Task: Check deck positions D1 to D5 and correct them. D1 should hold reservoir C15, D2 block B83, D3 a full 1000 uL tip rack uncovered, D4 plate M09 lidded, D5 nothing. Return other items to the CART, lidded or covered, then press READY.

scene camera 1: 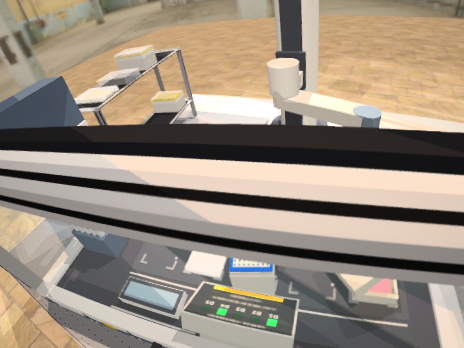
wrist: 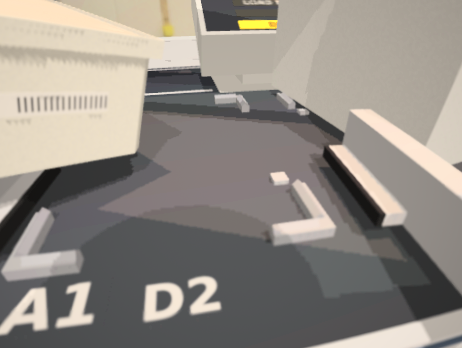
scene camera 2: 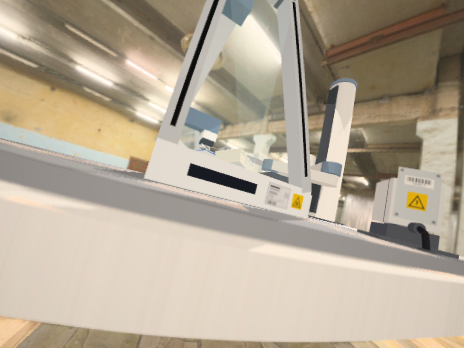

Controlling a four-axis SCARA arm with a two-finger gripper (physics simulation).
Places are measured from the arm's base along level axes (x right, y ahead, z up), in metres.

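Where they show: gripper, fingertip midpoint: (wrist: 193,139).
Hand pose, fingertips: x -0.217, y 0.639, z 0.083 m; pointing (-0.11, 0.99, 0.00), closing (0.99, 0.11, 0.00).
Each offset is from my fingertips to the top centre of the thing. "spot": to the spot under its first point.
My gripper (wrist: 193,139) is open and empty, low over slot D2. Its right finger shows in the wrist view; the left one is hidden or outside the view. D2's corner brackets hold nothing. A cream block {dx -0.085, dy +0.006, dz +0.075 m} (wrist: 65,110) (scene camera 1: 352,281), which looks like B83, leans tilted at D1, its wide rim upward; its letters are not visible. In scene camera 1 it overlaps reservoir C15 {dx -0.135, dy -0.003, dz +0.015 m} (scene camera 1: 376,300), whose pink content shows beside it. D3 holds an uncovered tip rack (scene camera 1: 252,280) with a blue top. D4 holds a white plate (scene camera 1: 204,263). D5 (scene camera 1: 144,261) shows bare brackets.
The status panel (scene camera 1: 240,327) shows green lamps at D1 and D4. A grey wall of a box {spot: dx +0.069, dy +0.056, dz +0.018 m} (wrist: 330,65) rises right of D2. The cart {spot: dx +0.739, dy -0.602, dz +0.131 m} (scene camera 1: 186,80) carries tip boxes {dx +0.771, dy -0.380, dz +0.351 m} (scene camera 1: 135,57) {dx +0.798, dy -0.507, dz +0.101 m} (scene camera 1: 168,102) and plates {dx +0.745, dy -0.253, dz +0.305 m} (scene camera 1: 119,76) {dx +0.718, dy -0.126, dz +0.297 m} (scene camera 1: 100,94). A wide beam (scene camera 1: 230,195) hides part of the deck.
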